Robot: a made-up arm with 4 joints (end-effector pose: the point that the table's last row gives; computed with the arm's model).
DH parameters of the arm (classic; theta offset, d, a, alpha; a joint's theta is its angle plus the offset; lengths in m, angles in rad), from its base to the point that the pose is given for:
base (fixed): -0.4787 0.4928 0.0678 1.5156
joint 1: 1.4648 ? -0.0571 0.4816
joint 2: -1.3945 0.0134 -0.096 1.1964
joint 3: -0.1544 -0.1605 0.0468 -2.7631
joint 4: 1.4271 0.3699 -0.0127 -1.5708
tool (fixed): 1.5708 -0.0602 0 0
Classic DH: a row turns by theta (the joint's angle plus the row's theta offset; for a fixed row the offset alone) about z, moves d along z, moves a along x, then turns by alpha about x.
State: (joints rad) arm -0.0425 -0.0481 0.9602 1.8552
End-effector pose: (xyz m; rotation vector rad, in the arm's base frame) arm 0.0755 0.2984 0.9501 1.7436 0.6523 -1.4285
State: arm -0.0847 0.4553 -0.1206 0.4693
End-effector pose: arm 0.0012 0.2811 0.9019 2.1735 0.4722 -1.5299
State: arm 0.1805 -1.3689 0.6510 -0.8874
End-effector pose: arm 0.6146 0.2151 0.7508 -0.6699 1.9281 1.9013
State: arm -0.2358 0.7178 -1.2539 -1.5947
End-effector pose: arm 0.0104 0.3337 0.8710 -2.1818 0.6651 1.7598
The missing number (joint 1, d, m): -0.2762
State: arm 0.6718 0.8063 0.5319 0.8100
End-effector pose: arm -0.3153 0.2717 0.4264 2.5218 -0.0987 0.0270
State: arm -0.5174 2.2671 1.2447 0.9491
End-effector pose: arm -0.3020 0.3772 0.1634 -2.5525 0.3603 -0.8696
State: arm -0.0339 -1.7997 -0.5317 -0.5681
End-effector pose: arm 0.6366 0.2991 0.2424 -0.6588 -0.0695 -2.9783
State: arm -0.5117 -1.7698 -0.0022 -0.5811
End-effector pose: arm 0.5747 0.2678 0.1353 -0.9133 -0.4644 -2.7803
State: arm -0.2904 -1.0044 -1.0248 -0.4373
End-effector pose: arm 0.6273 0.3758 0.5116 -0.0319 0.9086 -2.8226
